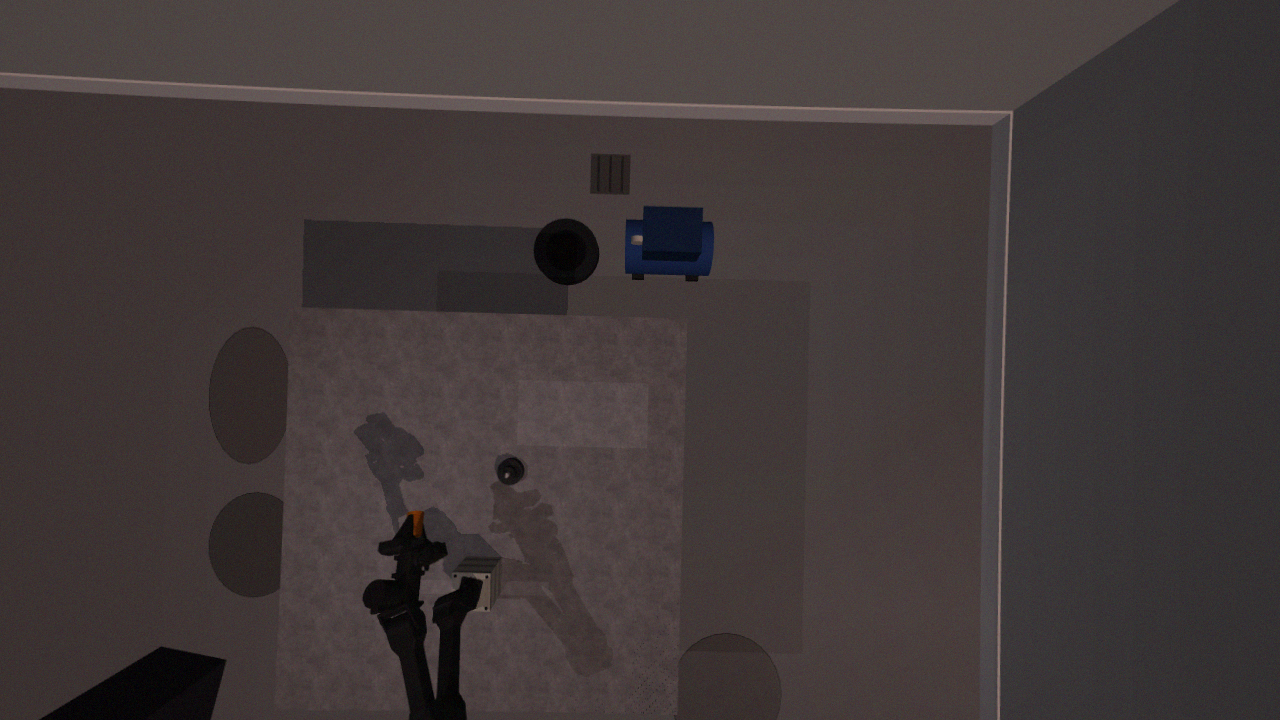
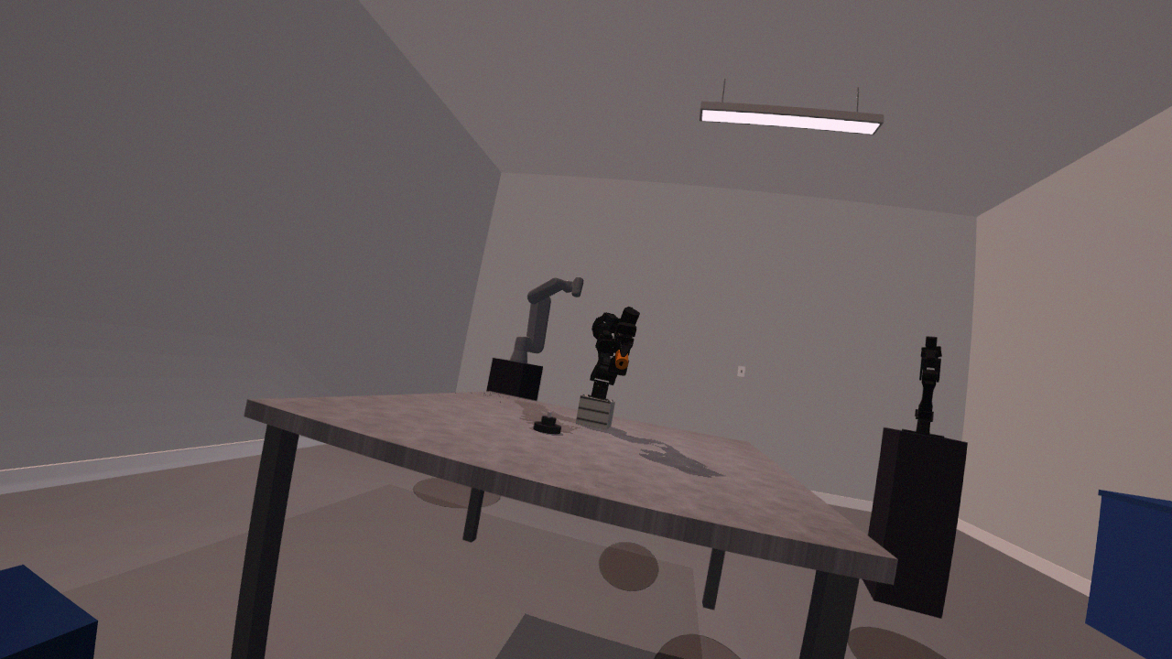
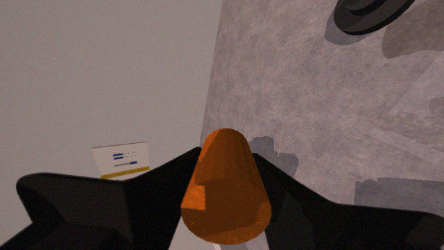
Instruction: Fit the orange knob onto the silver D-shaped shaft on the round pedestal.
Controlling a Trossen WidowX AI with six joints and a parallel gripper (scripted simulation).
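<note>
Right now my gripper tip is 30 mm past the orange knob, 20 mm below it and 10 mm to the left of it. Also, from my gripper tip: round pedestal 220 mm below, 170 mm to the right, 100 mm ahead.
</note>
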